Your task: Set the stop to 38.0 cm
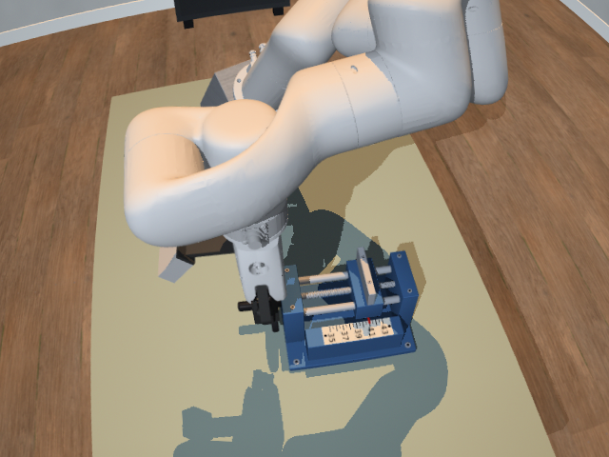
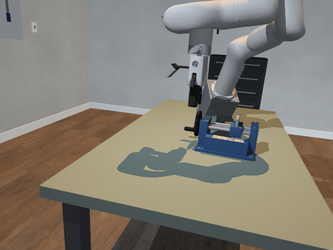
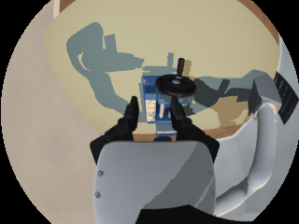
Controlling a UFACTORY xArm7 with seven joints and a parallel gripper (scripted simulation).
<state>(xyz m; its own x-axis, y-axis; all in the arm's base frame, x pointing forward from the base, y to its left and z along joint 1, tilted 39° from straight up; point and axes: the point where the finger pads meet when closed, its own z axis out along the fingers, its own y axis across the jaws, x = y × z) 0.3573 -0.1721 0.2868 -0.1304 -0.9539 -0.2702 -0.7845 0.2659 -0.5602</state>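
My hand is 60 mm past the handwheel and 120 mm above it. From my hand the other things lie so: stop plate 10 mm behind, 150 mm to the left, 80 mm below.
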